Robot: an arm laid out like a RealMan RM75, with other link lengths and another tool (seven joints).
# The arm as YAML. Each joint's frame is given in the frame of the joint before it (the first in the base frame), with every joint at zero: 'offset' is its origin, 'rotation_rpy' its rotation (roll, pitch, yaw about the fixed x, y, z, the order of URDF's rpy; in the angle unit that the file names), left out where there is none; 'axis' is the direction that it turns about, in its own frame. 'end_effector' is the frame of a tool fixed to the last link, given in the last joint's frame.
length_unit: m
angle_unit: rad
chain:
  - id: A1
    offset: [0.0, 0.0, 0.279]
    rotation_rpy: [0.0, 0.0, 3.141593]
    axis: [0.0, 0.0, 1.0]
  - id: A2
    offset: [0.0, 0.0, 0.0]
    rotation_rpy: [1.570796, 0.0, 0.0]
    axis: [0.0, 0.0, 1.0]
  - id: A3
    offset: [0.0, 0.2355, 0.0]
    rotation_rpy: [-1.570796, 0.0, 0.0]
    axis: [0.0, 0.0, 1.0]
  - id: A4
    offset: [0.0, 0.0, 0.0]
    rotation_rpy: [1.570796, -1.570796, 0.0]
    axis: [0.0, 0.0, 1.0]
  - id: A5
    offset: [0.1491, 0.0, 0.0]
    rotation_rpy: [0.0, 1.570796, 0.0]
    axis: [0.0, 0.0, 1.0]
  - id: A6
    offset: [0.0, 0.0, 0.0]
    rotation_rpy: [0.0, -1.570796, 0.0]
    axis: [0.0, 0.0, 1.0]
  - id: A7
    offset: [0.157, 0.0, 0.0]
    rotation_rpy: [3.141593, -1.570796, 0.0]
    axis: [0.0, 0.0, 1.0]
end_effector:
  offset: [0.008, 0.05, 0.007]
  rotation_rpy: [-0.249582, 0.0, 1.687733]
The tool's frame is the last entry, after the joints.
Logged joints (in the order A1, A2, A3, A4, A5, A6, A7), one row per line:
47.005 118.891 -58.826 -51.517 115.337 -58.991 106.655
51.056 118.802 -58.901 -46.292 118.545 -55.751 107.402
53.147 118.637 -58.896 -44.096 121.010 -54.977 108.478
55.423 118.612 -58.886 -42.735 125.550 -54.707 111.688
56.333 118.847 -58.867 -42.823 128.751 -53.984 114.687
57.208 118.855 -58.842 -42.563 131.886 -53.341 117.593
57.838 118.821 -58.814 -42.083 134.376 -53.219 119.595
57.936 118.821 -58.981 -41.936 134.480 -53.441 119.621
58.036 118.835 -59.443 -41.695 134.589 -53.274 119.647
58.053 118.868 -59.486 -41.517 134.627 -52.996 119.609
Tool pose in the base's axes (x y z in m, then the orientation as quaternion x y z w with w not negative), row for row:
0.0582 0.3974 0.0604 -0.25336 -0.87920 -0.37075 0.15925
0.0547 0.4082 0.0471 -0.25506 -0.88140 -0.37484 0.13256
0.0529 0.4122 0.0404 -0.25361 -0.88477 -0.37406 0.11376
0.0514 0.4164 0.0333 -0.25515 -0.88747 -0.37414 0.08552
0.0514 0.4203 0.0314 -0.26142 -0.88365 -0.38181 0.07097
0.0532 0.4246 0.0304 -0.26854 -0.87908 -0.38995 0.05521
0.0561 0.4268 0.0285 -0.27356 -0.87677 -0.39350 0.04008
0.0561 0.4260 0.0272 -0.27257 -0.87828 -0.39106 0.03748
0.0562 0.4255 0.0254 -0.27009 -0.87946 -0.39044 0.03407
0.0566 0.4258 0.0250 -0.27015 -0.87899 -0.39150 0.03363
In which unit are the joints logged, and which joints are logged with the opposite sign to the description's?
The joints are logged in degrees. Opposite sign: A5.
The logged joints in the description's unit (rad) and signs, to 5 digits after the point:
0.82039 2.07504 -1.02671 -0.89914 -2.01301 -1.02959 1.86148
0.89110 2.07349 -1.02802 -0.80795 -2.06900 -0.97304 1.87452
0.92759 2.07061 -1.02793 -0.76962 -2.11202 -0.95953 1.89330
0.96731 2.07017 -1.02775 -0.74587 -2.19126 -0.95482 1.94932
0.98320 2.07427 -1.02742 -0.74740 -2.24713 -0.94220 2.00167
0.99847 2.07441 -1.02699 -0.74286 -2.30184 -0.93098 2.05239
1.00946 2.07382 -1.02650 -0.73449 -2.34530 -0.92885 2.08733
1.01117 2.07382 -1.02941 -0.73192 -2.34712 -0.93272 2.08778
1.01292 2.07406 -1.03748 -0.72772 -2.34902 -0.92981 2.08823
1.01322 2.07464 -1.03823 -0.72461 -2.34968 -0.92495 2.08757

